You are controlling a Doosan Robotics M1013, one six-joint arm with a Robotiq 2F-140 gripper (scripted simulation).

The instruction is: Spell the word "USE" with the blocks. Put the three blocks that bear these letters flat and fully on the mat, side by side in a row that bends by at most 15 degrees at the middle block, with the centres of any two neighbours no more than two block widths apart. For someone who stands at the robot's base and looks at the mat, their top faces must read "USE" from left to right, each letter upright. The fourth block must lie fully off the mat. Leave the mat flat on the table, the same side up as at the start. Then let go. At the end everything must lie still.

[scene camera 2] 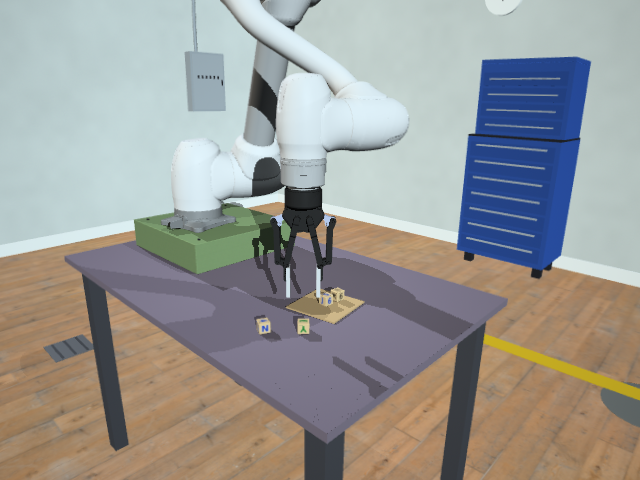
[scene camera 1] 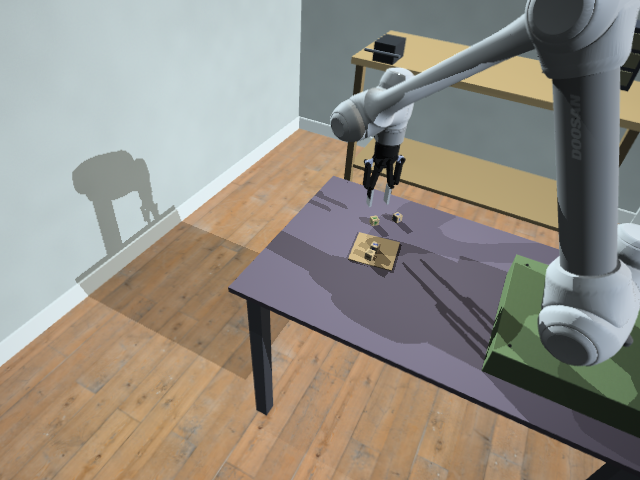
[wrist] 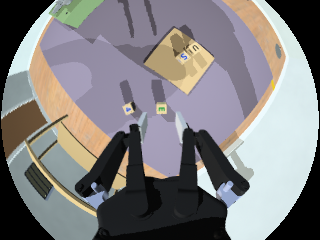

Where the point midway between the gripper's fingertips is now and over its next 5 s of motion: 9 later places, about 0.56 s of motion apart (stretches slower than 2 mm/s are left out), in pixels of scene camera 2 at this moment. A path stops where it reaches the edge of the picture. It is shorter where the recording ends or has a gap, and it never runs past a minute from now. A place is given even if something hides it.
My gripper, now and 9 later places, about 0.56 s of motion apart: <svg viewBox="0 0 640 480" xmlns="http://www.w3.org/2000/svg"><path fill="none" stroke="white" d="M303 294L303 296L303 305L303 314L303 317L303 324L303 330L303 330L303 302L303 288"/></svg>
